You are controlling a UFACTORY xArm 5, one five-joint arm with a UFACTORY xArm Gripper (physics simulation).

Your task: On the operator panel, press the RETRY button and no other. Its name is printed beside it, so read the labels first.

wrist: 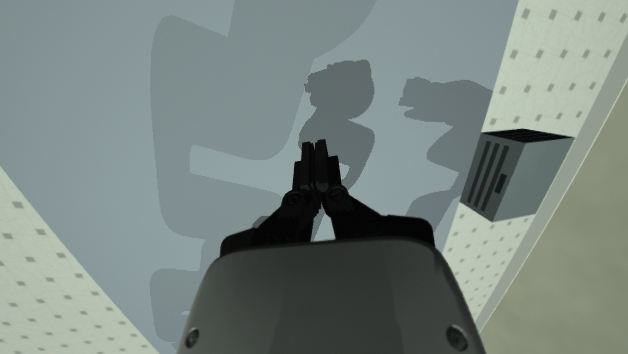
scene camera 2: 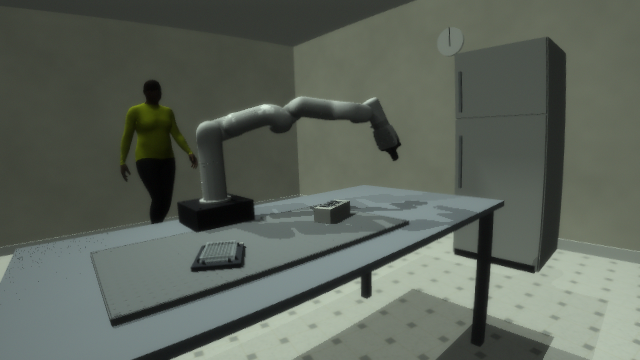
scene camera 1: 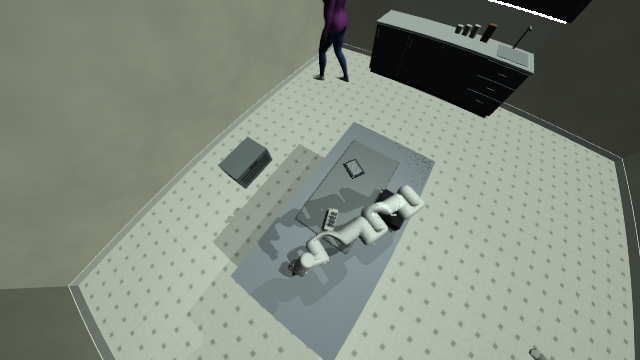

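Observation:
The operator panel is a small pale box with dark marks and buttons on its top, standing on the grey board. Its labels are too small to read in the scene views, and it does not show in the wrist view. My gripper is shut with its black fingertips together and nothing between them. It hangs high above the table, beyond the panel on the side away from the arm's base, tilted downward.
A dark tray with a light ribbed top lies on the board's other end. The table carries the arm's black base. A grey cabinet stands on the floor beside the table. A fridge stands behind it.

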